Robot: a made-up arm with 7 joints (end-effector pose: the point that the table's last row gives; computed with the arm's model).
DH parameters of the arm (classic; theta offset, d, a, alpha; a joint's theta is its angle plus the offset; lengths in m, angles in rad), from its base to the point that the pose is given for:
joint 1: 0 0.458 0 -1.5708
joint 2: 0 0 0 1.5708
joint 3: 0 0.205 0.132 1.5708
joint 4: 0 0 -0.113 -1.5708
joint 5: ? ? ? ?
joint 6: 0 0 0.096 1.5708
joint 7: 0 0 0 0
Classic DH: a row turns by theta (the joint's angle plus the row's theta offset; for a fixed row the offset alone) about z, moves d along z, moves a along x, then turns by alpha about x.
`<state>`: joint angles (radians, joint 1 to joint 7).
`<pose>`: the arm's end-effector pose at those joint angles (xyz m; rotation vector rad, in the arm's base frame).
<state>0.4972 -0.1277 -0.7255 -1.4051 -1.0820 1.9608 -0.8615</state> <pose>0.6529 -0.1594 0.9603 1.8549 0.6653 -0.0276</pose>
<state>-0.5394 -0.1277 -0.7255 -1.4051 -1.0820 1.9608 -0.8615</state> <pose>0.1952 -0.6431 0.9603 2.0077 -0.3528 -0.6943</pose>
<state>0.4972 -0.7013 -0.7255 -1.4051 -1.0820 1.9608 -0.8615</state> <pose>0.3434 -0.3274 1.1500 2.0122 0.3250 0.5379</pose>
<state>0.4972 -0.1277 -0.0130 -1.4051 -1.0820 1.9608 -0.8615</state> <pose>0.5657 0.3330 0.9806 1.4542 1.2333 0.4383</pose>
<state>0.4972 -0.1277 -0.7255 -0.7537 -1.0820 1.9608 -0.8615</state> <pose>0.3676 -0.1187 1.2406 1.6145 0.1643 0.4467</pose>
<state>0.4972 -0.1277 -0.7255 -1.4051 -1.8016 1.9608 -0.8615</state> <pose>0.6606 -0.1557 0.9360 1.2591 0.5117 -0.4784</pose>
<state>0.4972 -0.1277 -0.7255 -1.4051 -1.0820 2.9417 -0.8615</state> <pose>0.5916 -0.0942 0.9726 1.1176 0.9465 0.7425</pose>
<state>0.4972 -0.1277 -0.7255 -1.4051 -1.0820 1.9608 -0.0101</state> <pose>0.6529 -0.1594 0.9603 2.0018 -0.1632 0.5243</pose>
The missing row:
joint 5: 0 0.526 0 1.5708
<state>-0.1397 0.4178 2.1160 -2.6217 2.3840 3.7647 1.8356</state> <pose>-0.1701 0.4098 0.3668 -1.1044 2.8614 0.3812</pose>
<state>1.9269 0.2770 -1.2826 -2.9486 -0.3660 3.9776 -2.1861</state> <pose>0.3189 0.1940 0.2215 -0.2471 2.3536 0.7028</pose>
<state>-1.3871 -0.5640 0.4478 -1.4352 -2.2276 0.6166 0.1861</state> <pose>0.2937 -0.2596 1.1775 -0.1482 -1.7032 -0.5900</pose>
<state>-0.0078 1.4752 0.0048 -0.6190 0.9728 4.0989 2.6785</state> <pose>0.6759 -0.0496 0.2471 0.7692 1.2546 -0.3344</pose>
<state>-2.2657 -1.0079 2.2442 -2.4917 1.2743 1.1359 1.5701</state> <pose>0.3464 -0.2592 0.0063 0.2193 -2.1377 -1.5590</pose>
